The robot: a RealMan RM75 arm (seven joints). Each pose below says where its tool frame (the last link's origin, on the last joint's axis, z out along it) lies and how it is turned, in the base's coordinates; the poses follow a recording.
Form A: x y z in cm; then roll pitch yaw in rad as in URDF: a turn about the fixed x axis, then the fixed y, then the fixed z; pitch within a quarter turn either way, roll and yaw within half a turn.
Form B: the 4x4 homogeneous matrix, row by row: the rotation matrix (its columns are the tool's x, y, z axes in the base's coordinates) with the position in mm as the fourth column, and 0 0 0 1 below. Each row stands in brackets. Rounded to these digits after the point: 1 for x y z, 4 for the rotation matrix.
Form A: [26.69 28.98 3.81 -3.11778 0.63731 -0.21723]
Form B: [[0.7848 -0.2293 -0.5758 266.9], [-0.1732 -0.9732 0.1515 289.8], [-0.5950 -0.0191 -0.8035 38.1], [0 0 0 1]]
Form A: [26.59 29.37 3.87 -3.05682 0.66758 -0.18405]
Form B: [[0.7721 -0.2339 -0.5909 265.9], [-0.1437 -0.9700 0.1961 293.7], [-0.6191 -0.0665 -0.7825 38.7], [0 0 0 1]]
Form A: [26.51 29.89 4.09 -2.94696 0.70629 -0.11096]
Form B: [[0.7561 -0.2334 -0.6114 265.1], [-0.0842 -0.9612 0.2627 298.9], [-0.6490 -0.1471 -0.7464 40.9], [0 0 0 1]]
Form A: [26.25 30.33 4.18 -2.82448 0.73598 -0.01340]
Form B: [[0.7411 -0.2220 -0.6336 262.5], [-0.0099 -0.9472 0.3203 303.3], [-0.6713 -0.2311 -0.7042 41.8], [0 0 0 1]]
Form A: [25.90 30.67 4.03 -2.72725 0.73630 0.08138]
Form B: [[0.7385 -0.1951 -0.6454 259.0], [0.0602 -0.9343 0.3513 306.7], [-0.6716 -0.2983 -0.6783 40.3], [0 0 0 1]]
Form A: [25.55 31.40 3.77 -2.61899 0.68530 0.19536]
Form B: [[0.7595 -0.1417 -0.6349 255.5], [0.1503 -0.9114 0.3832 314.0], [-0.6329 -0.3864 -0.6709 37.7], [0 0 0 1]]
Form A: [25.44 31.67 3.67 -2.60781 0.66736 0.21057]
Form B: [[0.7681 -0.1280 -0.6274 254.4], [0.1642 -0.9077 0.3862 316.7], [-0.6189 -0.3996 -0.6762 36.7], [0 0 0 1]]
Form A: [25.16 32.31 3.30 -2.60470 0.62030 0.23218]
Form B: [[0.7919 -0.0916 -0.6038 251.6], [0.1872 -0.9047 0.3828 323.1], [-0.5813 -0.4162 -0.6992 33.0], [0 0 0 1]]
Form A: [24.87 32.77 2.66 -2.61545 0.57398 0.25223]
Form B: [[0.8132 -0.0482 -0.5800 248.7], [0.2096 -0.9054 0.3691 327.7], [-0.5430 -0.4217 -0.7262 26.6], [0 0 0 1]]
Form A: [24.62 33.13 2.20 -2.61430 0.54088 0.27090]
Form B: [[0.8260 -0.0184 -0.5634 246.2], [0.2294 -0.9020 0.3658 331.3], [-0.5149 -0.4314 -0.7408 22.0], [0 0 0 1]]
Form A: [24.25 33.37 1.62 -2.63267 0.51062 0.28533]
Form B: [[0.8372 0.0173 -0.5467 242.5], [0.2456 -0.9050 0.3474 333.7], [-0.4887 -0.4251 -0.7619 16.2], [0 0 0 1]]
